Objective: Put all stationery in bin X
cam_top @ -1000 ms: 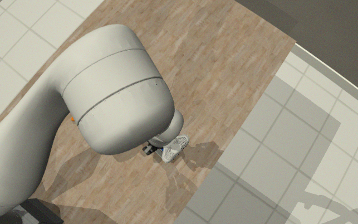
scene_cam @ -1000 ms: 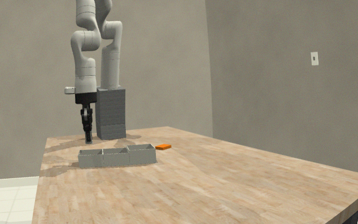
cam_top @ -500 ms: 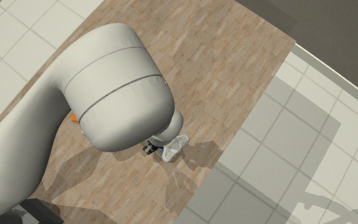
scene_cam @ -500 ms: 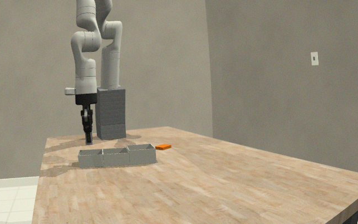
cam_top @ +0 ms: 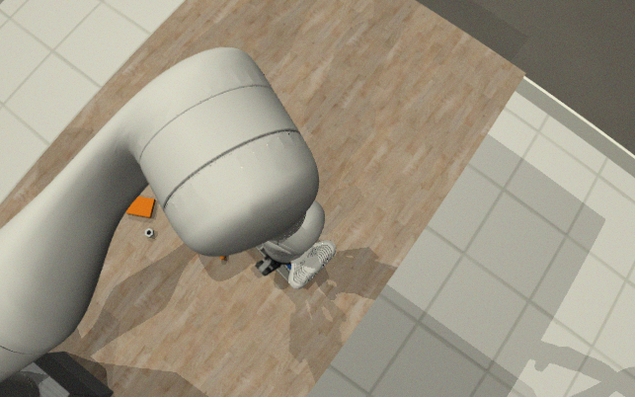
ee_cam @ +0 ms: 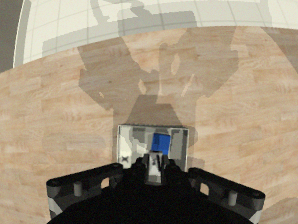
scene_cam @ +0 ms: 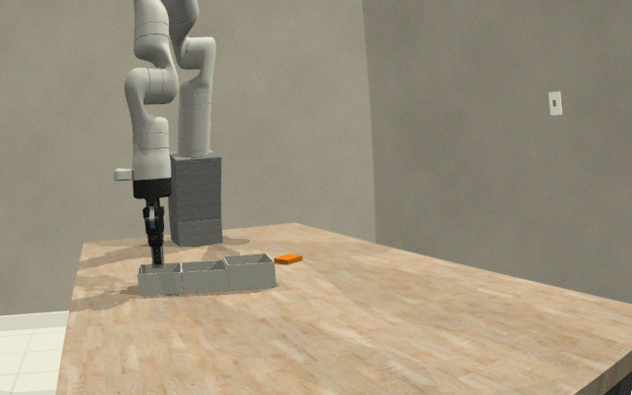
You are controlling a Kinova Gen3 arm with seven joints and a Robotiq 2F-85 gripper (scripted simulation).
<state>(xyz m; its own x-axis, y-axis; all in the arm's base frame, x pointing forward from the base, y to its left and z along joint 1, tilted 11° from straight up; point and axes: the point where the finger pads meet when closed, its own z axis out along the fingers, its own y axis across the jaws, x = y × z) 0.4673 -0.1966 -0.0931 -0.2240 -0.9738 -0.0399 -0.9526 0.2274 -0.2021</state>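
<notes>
Right now my hand is 5 cm above the blue flat thing and 1 cm to the right of it. From my hand the other things lie so: orange stick: 11 cm to the left, 6 cm below, 6 cm behind; then flat orange block: 31 cm to the left, 9 cm behind, 6 cm below; then black ring-like part: 26 cm to the left, 12 cm behind, 6 cm below.
</notes>
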